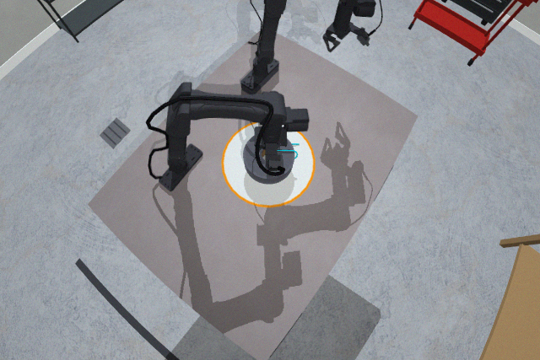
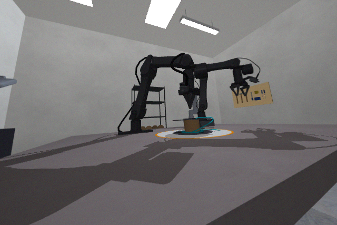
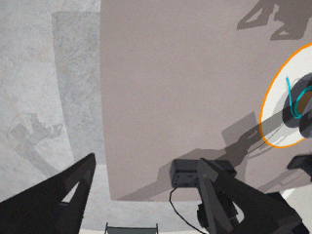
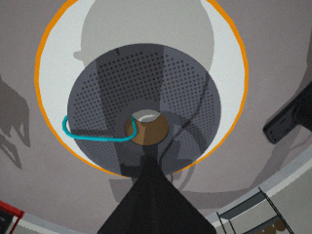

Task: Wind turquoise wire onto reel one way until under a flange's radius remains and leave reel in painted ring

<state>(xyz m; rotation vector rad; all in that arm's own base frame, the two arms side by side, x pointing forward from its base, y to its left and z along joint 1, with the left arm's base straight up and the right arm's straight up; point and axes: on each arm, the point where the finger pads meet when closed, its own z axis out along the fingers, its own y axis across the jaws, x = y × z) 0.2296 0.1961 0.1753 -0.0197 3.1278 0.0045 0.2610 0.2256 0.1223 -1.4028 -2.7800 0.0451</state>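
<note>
The reel lies 9 cm below my right hand. Round my right hand: orange painted ring (12 cm below).
</note>
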